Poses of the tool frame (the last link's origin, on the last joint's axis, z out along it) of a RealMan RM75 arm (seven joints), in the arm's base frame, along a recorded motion.
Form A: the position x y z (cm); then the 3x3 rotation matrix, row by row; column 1 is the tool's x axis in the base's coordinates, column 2 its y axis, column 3 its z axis. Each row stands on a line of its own.
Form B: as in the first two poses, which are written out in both.
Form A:
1:
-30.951, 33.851, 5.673
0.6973, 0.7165, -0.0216
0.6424, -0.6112, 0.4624
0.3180, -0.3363, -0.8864
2:
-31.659, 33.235, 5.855
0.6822, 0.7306, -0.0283
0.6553, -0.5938, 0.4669
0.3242, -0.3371, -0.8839
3:
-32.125, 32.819, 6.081
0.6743, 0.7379, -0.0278
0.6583, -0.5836, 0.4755
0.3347, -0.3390, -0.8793
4:
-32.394, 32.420, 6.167
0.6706, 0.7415, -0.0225
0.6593, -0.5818, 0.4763
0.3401, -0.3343, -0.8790
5:
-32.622, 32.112, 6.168
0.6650, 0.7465, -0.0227
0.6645, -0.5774, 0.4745
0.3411, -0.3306, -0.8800
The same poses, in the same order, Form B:
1: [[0.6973, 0.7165, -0.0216, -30.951], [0.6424, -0.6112, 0.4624, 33.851], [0.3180, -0.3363, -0.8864, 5.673], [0, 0, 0, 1]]
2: [[0.6822, 0.7306, -0.0283, -31.659], [0.6553, -0.5938, 0.4669, 33.235], [0.3242, -0.3371, -0.8839, 5.855], [0, 0, 0, 1]]
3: [[0.6743, 0.7379, -0.0278, -32.125], [0.6583, -0.5836, 0.4755, 32.819], [0.3347, -0.3390, -0.8793, 6.081], [0, 0, 0, 1]]
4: [[0.6706, 0.7415, -0.0225, -32.394], [0.6593, -0.5818, 0.4763, 32.420], [0.3401, -0.3343, -0.8790, 6.167], [0, 0, 0, 1]]
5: [[0.6650, 0.7465, -0.0227, -32.622], [0.6645, -0.5774, 0.4745, 32.112], [0.3411, -0.3306, -0.8800, 6.168], [0, 0, 0, 1]]
